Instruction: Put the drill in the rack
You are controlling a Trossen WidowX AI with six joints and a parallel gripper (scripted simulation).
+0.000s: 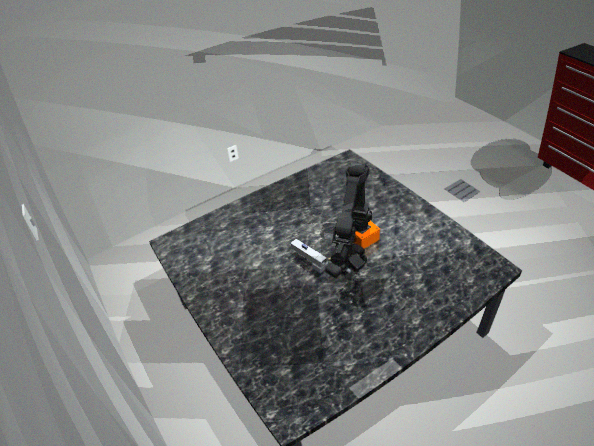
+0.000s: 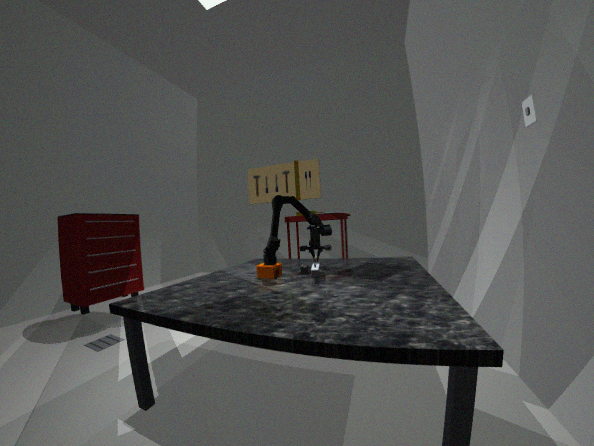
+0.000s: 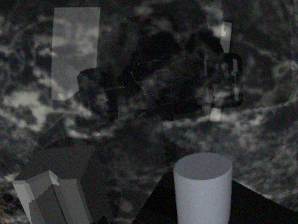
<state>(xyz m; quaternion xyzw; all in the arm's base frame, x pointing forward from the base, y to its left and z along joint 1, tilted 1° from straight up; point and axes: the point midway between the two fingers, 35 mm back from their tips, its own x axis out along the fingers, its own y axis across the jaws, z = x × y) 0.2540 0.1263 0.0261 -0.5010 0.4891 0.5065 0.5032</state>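
The dark block is 70 mm behind my gripper tip, 40 mm to the right of it and 40 mm below it. The rest, counted from my gripper tip: dark key: 230 mm to the right, 10 mm ahead; then grey metal block: 200 mm to the right, 10 mm below, 10 mm ahead.
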